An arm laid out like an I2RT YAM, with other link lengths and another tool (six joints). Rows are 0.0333 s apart.
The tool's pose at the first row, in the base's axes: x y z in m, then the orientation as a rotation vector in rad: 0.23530, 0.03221, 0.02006, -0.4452, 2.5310, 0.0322
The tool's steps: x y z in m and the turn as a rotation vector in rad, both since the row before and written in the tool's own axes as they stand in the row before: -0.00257, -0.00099, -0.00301, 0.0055, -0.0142, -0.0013; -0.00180, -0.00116, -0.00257, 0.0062, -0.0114, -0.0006; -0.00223, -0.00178, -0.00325, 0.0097, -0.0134, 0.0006; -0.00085, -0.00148, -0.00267, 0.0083, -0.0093, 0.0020; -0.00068, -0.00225, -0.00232, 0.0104, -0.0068, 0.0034
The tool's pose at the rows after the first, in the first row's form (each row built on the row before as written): 0.23605, 0.03171, 0.02404, -0.4429, 2.5163, 0.0278; 0.23643, 0.03087, 0.02726, -0.4398, 2.5044, 0.0222; 0.23692, 0.02950, 0.03133, -0.4335, 2.4905, 0.0132; 0.23652, 0.02807, 0.03413, -0.4265, 2.4810, 0.0057; 0.23639, 0.02590, 0.03662, -0.4172, 2.4740, -0.0044
